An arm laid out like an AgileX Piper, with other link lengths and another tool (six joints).
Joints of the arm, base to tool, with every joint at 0 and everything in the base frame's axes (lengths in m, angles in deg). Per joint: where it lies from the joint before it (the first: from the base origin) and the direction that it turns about. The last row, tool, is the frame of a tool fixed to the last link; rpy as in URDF.
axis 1: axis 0 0 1 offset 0 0 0.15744
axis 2: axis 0 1 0 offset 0 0 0
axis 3: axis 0 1 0 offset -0.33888 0 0.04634
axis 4: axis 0.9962 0 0.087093 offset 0.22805 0 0.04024
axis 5: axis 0 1 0 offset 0 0 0
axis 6: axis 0.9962 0 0.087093 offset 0.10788 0 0.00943
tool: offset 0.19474 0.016 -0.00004 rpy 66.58 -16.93 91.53
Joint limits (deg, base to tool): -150..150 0..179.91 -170..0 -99.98..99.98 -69.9..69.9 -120..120
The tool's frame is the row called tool.
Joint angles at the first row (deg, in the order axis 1, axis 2, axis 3, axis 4, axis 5, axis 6):
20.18, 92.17, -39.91, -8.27, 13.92, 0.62
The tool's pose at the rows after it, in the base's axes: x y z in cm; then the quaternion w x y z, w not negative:
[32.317, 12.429, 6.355, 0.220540, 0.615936, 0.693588, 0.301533]
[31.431, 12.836, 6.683, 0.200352, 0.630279, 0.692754, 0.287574]
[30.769, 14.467, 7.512, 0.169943, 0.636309, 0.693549, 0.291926]
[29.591, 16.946, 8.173, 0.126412, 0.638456, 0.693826, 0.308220]
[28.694, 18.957, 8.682, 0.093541, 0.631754, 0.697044, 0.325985]
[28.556, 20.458, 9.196, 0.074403, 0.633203, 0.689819, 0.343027]
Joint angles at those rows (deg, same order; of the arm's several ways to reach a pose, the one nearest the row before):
20.18, 91.56, -40.89, -5.57, 18.66, 0.62
20.18, 91.47, -43.33, -1.40, 23.78, -1.89
20.18, 91.32, -46.00, 5.84, 27.96, -7.71
20.09, 91.21, -47.02, 15.97, 30.58, -16.13
20.10, 91.21, -47.11, 23.90, 31.88, -23.60
20.09, 91.34, -47.11, 29.64, 31.99, -27.85

